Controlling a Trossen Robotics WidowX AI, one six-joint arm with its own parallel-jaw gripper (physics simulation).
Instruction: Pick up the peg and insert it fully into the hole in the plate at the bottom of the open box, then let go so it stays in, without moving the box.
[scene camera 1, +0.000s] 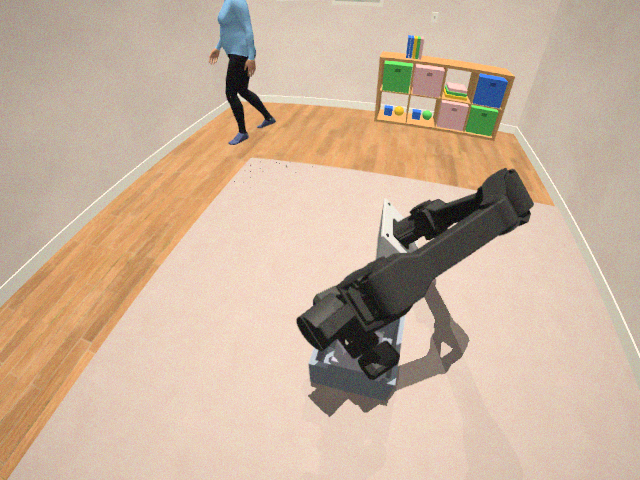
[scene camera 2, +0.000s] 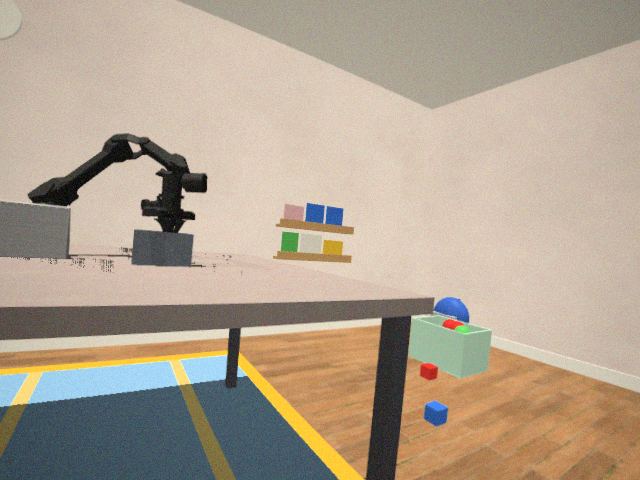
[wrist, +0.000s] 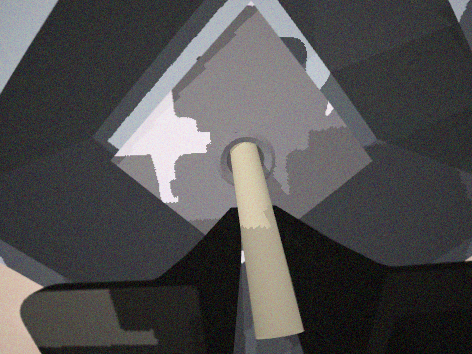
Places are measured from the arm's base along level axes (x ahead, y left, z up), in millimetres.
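Where they show: gripper, fingertip midpoint: (scene camera 1: 349, 350) (wrist: 253, 215); arm's base at its link origin: (scene camera 1: 400, 234) (scene camera 2: 42, 221).
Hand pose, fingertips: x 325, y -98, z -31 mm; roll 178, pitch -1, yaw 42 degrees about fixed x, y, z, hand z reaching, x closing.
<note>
Each offset is from my fingertips to the centre of the thing. "spot": to the spot under its first point.
The pale yellow peg @(16 mm up, 7 mm back, 7 mm left) (wrist: 267, 270) stands in the open box, its far end at the round hole @(spot: 7 mm down, 9 mm back, 25 mm left) (wrist: 270, 160) in the grey plate @(33 mm down, 18 mm back, 17 mm left) (wrist: 260, 75). How deep that end sits in the hole cannot be told. The blue-grey box @(19 mm down, 18 mm back, 17 mm left) (scene camera 1: 351, 380) (scene camera 2: 162, 249) (wrist: 152, 102) is upright on the table. My gripper (scene camera 2: 169, 228) (wrist: 253, 215) points down into the box and is shut on the peg, with a black finger on each side and the peg's near end sticking out towards the wrist camera. The peg does not show in the scene views, where the arm and the box walls hide it.
The arm reaches over from a grey block (scene camera 1: 387, 222) (scene camera 2: 31, 229) behind the box. The table's edge (scene camera 2: 206, 316) shows at the front. A person (scene camera 1: 236, 31) stands on the floor beyond the table, and a cube shelf (scene camera 1: 444, 60) stands by the wall.
</note>
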